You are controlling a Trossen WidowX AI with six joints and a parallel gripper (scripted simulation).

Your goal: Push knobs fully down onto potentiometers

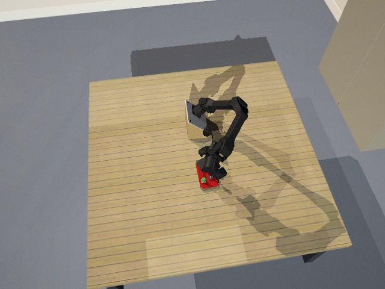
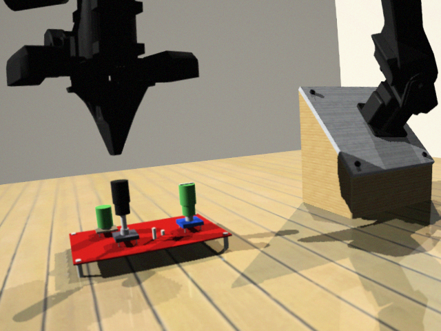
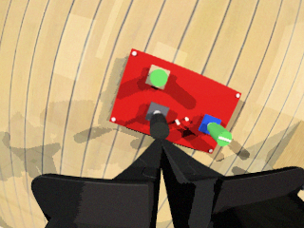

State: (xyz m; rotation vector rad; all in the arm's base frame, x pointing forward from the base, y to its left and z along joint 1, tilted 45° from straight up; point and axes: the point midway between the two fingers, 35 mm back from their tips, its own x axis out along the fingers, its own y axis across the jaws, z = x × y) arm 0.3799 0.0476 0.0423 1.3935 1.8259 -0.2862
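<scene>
The black knob is 50 mm below my gripper tip. Round my gripper tip: green knob 70 mm behind, 50 mm below, 20 mm to the right.
</scene>
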